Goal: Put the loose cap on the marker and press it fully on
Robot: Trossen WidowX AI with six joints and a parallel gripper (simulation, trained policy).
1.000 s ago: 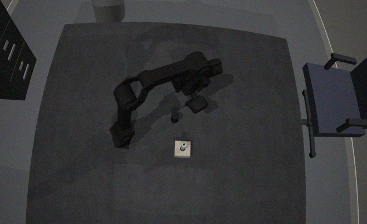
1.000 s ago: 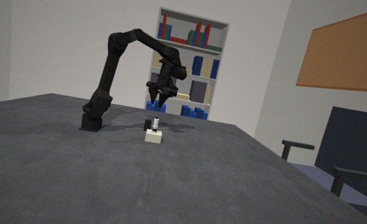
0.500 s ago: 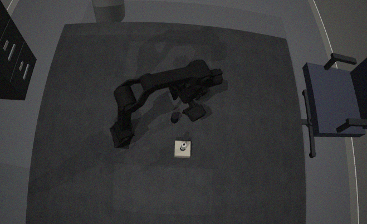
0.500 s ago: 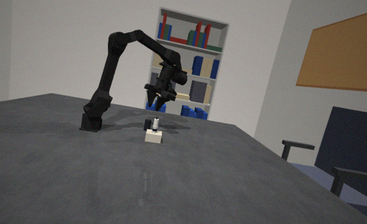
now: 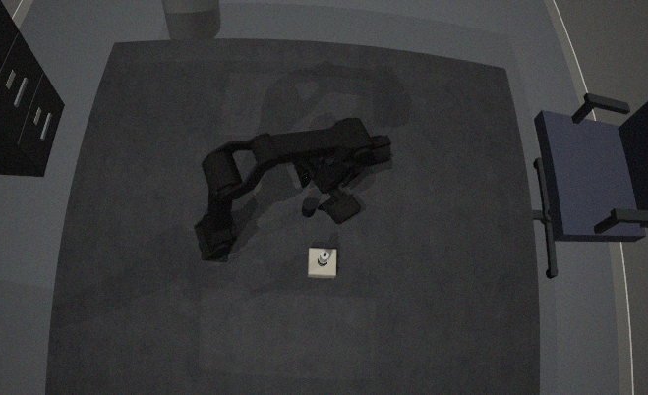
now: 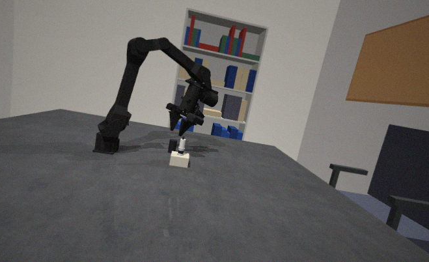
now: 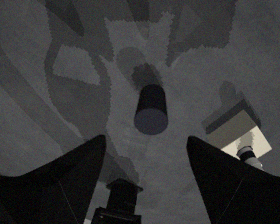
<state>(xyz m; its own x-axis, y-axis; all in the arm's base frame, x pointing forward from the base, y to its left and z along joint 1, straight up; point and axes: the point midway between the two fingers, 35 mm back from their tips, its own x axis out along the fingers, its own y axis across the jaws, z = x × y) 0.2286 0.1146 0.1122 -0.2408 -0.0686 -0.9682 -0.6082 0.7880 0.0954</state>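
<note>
Now: the marker cap 5 cm below my gripper tip. From my gripper tip the other things lie so: holder block (3 cm ahead, 14 cm to the right, 6 cm below); then white marker (3 cm ahead, 14 cm to the right).
</note>
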